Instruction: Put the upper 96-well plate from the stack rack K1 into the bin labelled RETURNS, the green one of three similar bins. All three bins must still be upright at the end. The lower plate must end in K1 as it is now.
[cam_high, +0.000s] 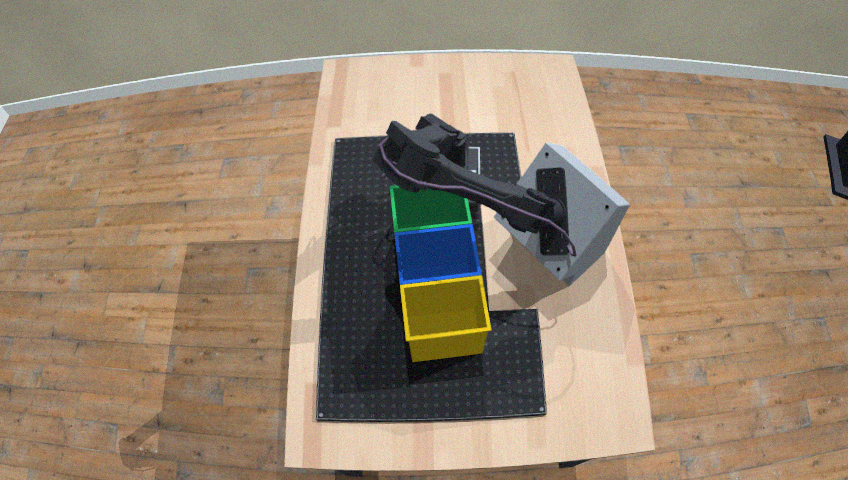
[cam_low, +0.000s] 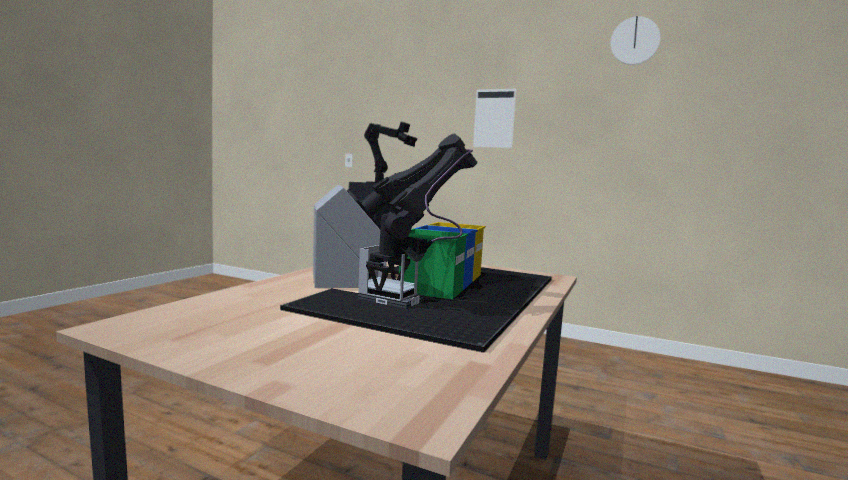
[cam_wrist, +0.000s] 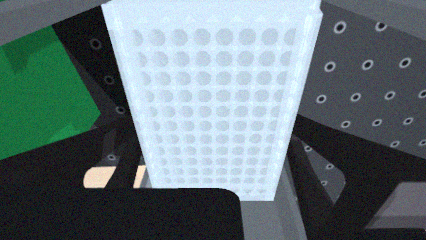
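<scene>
Now: hand 1 cm above the dark plate. Also, from my hand: white 96-well plate (right at my hand); then green bin (17 cm to the left, 5 cm above, 1 cm ahead); then blue bin (29 cm to the left, 5 cm behind, 5 cm above).
</scene>
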